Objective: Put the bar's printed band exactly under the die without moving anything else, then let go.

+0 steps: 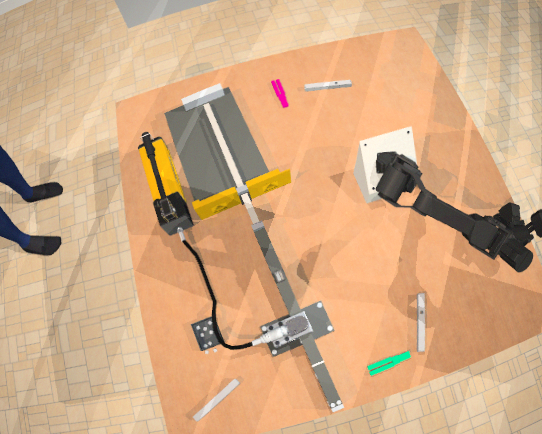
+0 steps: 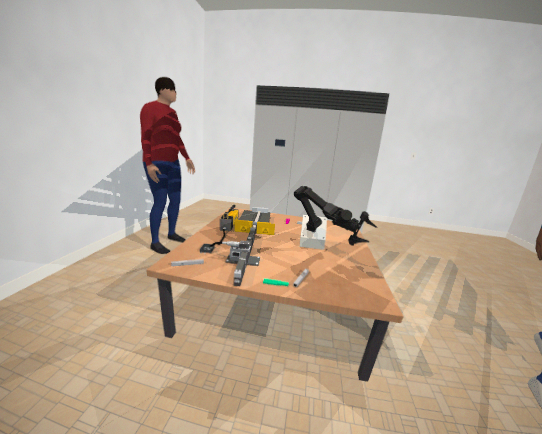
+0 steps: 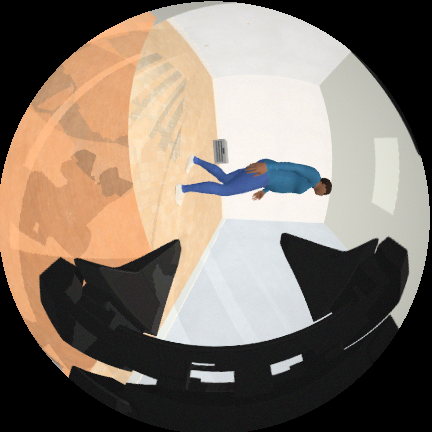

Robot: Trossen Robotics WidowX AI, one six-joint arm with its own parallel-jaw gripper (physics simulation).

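Where they show: gripper, fingertip midpoint: [image 2: 373, 234] [image 3: 231, 241]; arm's base at its link origin: [image 1: 386, 162] [image 2: 311, 227].
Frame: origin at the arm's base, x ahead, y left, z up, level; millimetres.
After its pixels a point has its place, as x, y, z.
Observation:
A long straight bar assembly, pale at its upper part [image 1: 223, 145] @(480, -198, -69) and dark grey further down [image 1: 270, 255] @(388, 196, -64), runs through the yellow fence and under the grey press head [image 1: 298, 324] [image 2: 240, 252]. The die itself is hidden in or below that head. A thin white line [image 1: 318, 364] @(309, 527, -63) crosses the dark strip beyond the head, and a small pale patch [image 1: 279, 276] @(373, 260, -69) shows before it; I cannot tell which, if either, is the printed band. My gripper [image 2: 371, 233] @(-350, 336, 135) [image 3: 231, 241] @(-350, 336, 135) is open and empty, raised above the table's right side, far from the bar.
A yellow pump [image 1: 161, 165] @(691, -164, -55) with a black hose [image 1: 212, 290] @(581, 255, -129) stands left of the yellow fence [image 1: 270, 186] @(353, -37, -105). Loose grey bars [image 1: 327, 85] @(82, -410, -120) [image 1: 421, 322] @(-14, 472, -119) [image 1: 216, 399] @(615, 585, -118), a magenta piece [image 1: 280, 93] @(258, -406, -125) and a green piece [image 1: 389, 363] @(105, 572, -128) lie on the table [image 1: 350, 260] @(155, 237, -139). A person [image 2: 162, 135] stands beyond it.

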